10 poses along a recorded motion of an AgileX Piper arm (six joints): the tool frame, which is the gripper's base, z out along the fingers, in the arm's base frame.
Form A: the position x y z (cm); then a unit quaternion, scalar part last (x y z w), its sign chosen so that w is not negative.
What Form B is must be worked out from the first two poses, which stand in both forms.
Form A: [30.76 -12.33 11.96 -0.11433 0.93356 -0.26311 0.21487]
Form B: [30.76 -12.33 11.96], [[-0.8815 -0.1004 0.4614], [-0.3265 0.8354 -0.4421], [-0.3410 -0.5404 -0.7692]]
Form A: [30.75 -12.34 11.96 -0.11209 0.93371 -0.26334 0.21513]
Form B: [30.75 -12.34 11.96], [[-0.8823 -0.0960 0.4608], [-0.3226 0.8362 -0.4435], [-0.3427 -0.5400 -0.7687]]
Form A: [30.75 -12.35 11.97 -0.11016 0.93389 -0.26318 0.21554]
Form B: [30.75 -12.35 11.97], [[-0.8828 -0.0923 0.4606], [-0.3192 0.8372 -0.4441], [-0.3446 -0.5390 -0.7686]]
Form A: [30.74 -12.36 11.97 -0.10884 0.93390 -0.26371 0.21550]
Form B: [30.74 -12.36 11.97], [[-0.8834 -0.0896 0.4599], [-0.3170 0.8372 -0.4456], [-0.3451 -0.5395 -0.7680]]
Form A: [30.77 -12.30 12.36 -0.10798 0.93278 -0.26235 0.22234]
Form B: [30.77 -12.30 12.36], [[-0.8778 -0.0848 0.4714], [-0.3181 0.8390 -0.4414], [-0.3581 -0.5374 -0.7635]]
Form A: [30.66 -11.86 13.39 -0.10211 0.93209 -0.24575 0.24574]
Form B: [30.66 -11.86 13.39], [[-0.8584 -0.0696 0.5083], [-0.3111 0.8584 -0.4079], [-0.4079 -0.5083 -0.7584]]
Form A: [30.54 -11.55 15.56 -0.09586 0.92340 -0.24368 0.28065]
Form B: [30.54 -11.55 15.56], [[-0.8241 -0.0403 0.5650], [-0.3138 0.8629 -0.3962], [-0.4716 -0.5038 -0.7237]]
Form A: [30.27 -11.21 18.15 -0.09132 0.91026 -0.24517 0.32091]
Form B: [30.27 -11.21 18.15], [[-0.7774 -0.0089 0.6290], [-0.3236 0.8631 -0.3877], [-0.5394 -0.5049 -0.6738]]
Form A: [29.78 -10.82 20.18 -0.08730 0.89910 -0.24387 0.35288]
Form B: [29.78 -10.82 20.18], [[-0.7357 0.0151 0.6771], [-0.3291 0.8658 -0.3769], [-0.5920 -0.5001 -0.6320]]
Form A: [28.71 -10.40 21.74 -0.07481 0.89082 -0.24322 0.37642]
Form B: [28.71 -10.40 21.74], [[-0.7054 0.0498 0.7070], [-0.3164 0.8705 -0.3770], [-0.6343 -0.4896 -0.5983]]
